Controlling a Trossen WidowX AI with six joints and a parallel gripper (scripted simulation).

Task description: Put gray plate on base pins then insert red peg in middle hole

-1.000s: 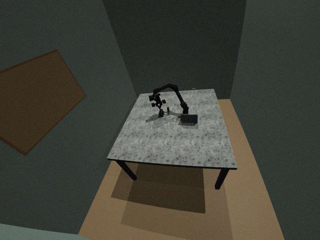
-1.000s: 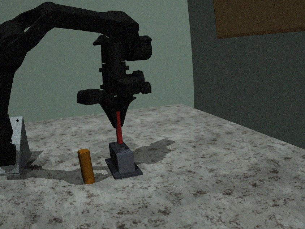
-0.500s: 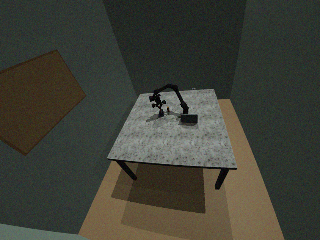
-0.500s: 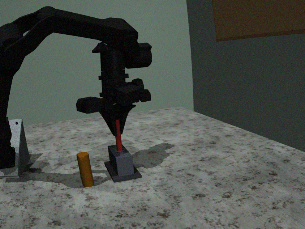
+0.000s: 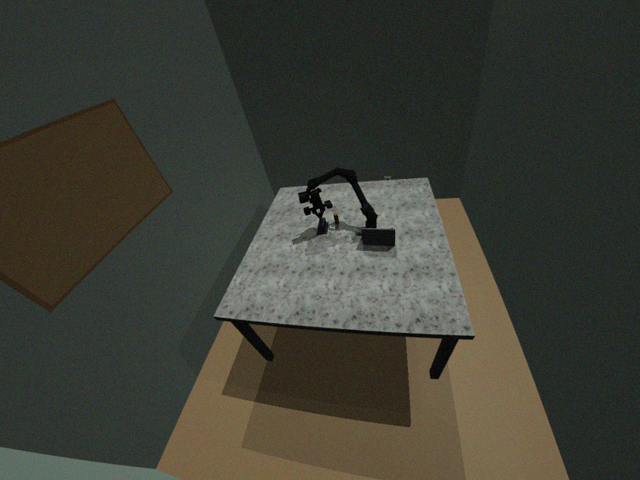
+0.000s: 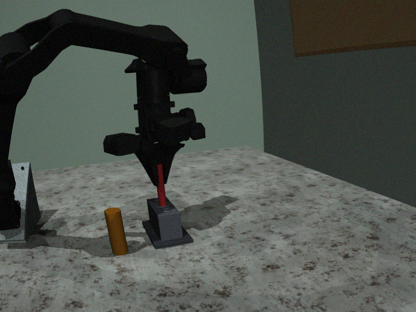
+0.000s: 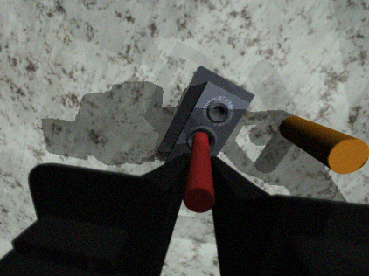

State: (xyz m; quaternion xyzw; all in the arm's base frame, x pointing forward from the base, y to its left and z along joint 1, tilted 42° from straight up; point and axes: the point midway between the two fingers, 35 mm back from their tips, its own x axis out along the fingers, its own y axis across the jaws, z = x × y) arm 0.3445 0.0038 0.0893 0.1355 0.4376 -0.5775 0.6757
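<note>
Right now the red peg is right at my gripper tip. Round my gripper tip: orange cylinder 90 mm behind, 60 mm to the right, 60 mm below; gray plate 50 mm below.
</note>
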